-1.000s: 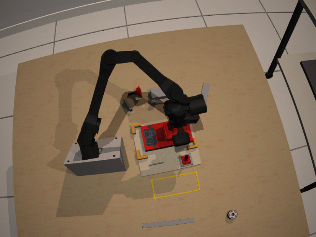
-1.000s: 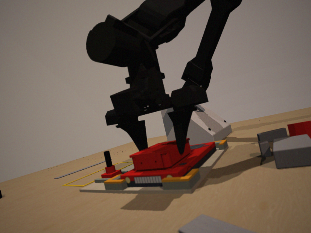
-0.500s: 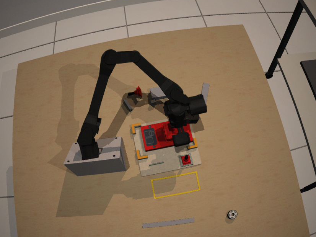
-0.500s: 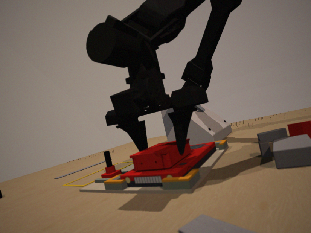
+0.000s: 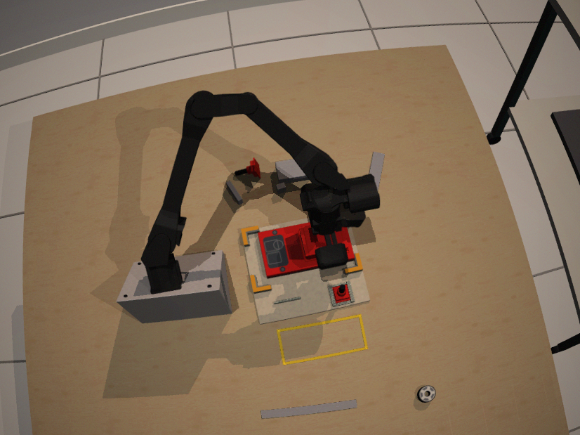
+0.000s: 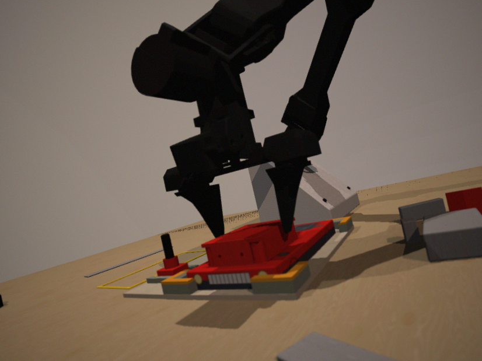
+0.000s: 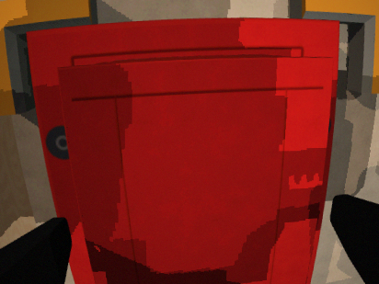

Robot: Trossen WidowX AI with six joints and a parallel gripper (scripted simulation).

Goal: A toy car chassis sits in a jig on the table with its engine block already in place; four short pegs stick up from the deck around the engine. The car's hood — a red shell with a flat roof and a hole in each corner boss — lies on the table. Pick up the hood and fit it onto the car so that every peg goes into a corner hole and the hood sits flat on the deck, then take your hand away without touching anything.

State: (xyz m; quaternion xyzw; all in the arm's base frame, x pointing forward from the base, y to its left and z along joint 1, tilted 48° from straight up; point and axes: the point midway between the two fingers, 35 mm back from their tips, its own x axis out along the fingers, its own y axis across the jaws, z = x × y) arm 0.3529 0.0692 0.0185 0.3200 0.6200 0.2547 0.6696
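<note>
Now: gripper tip right at the red hood. Also, from my gripper tip: grey wedge (160 mm to the left, 60 mm behind, 30 mm below); grey engine block (20 mm below, 10 mm to the left); grey strip (370 mm to the right, 130 mm behind, 40 mm below).
</note>
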